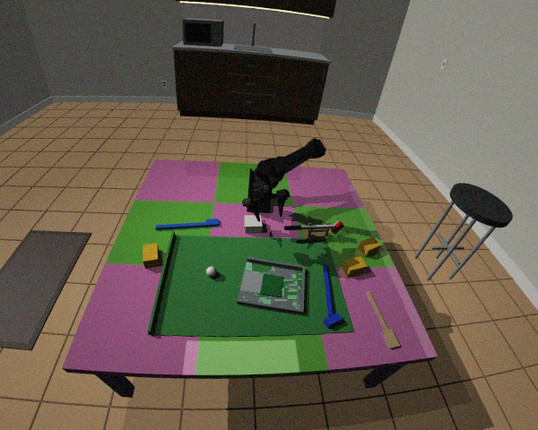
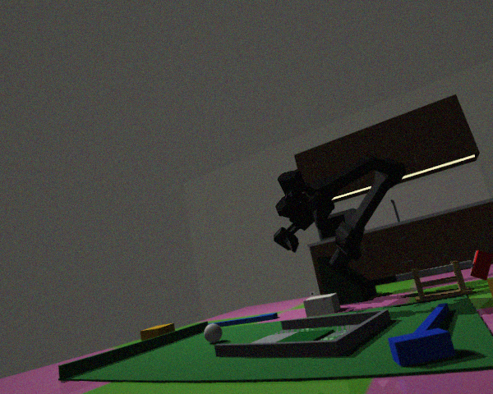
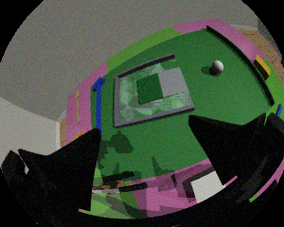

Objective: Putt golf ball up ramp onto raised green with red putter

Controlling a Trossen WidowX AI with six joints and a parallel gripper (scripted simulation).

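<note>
Right now the red putter is 9 cm behind my gripper tip, 25 cm to the left of it and 14 cm below it. The rest, counted from my gripper tip: grey frame (18 cm ahead, 2 cm to the left, 19 cm below); then white golf ball (11 cm ahead, 24 cm to the right, 17 cm below); then green mat (15 cm ahead, 8 cm to the right, 20 cm below).
</note>
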